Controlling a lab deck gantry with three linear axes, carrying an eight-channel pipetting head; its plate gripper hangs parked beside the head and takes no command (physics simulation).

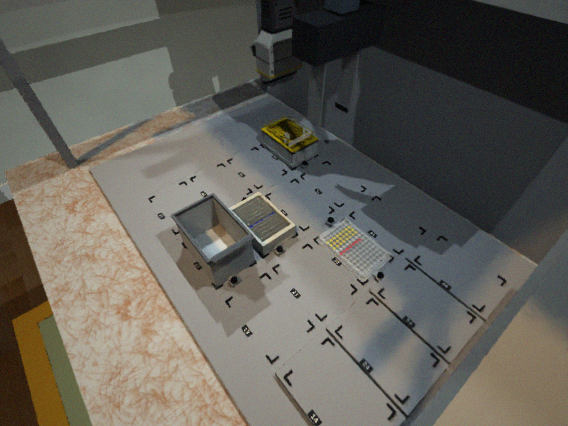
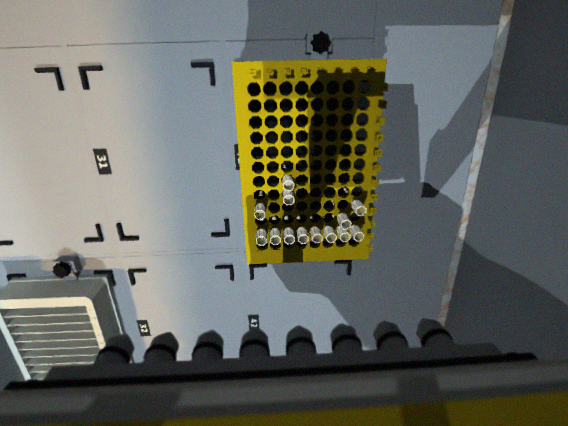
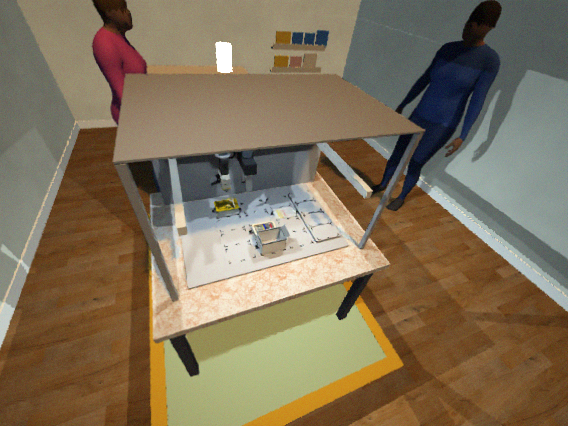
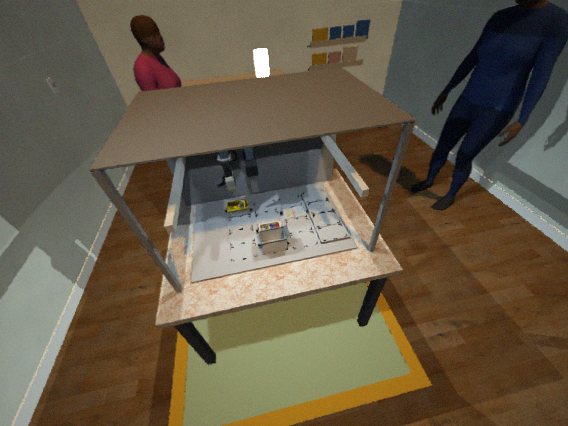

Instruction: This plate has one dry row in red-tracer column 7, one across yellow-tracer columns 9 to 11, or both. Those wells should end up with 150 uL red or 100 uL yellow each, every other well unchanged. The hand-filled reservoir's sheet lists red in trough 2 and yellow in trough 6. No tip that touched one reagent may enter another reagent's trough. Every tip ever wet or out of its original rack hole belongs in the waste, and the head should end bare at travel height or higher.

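Observation:
The eight-channel head (image 1: 274, 62) (image 3: 226, 183) (image 4: 230, 183) hangs high near the back; its nozzles (image 2: 299, 341) look bare. The yellow tip rack (image 1: 301, 157) (image 2: 267, 254) stands below and in front. One full row of eight clear tips and several scattered tips stand near one end; many holes are empty. The plate (image 1: 372, 260) shows a yellow block and a red line; single dry wells are too small to make out. The reservoir (image 1: 286, 235) (image 2: 50, 302) shows a blue line. The parked gripper (image 1: 334, 117) appears open, its two pale fingers apart and empty.
A deep grey open waste box (image 1: 235, 262) (image 3: 272, 246) (image 4: 273, 245) stands directly beside the reservoir, on its front side. Dark locating knobs (image 1: 380, 275) (image 2: 320, 42) stand beside the labware. Raised panels with corner marks (image 1: 360, 350) lie at the right of the deck.

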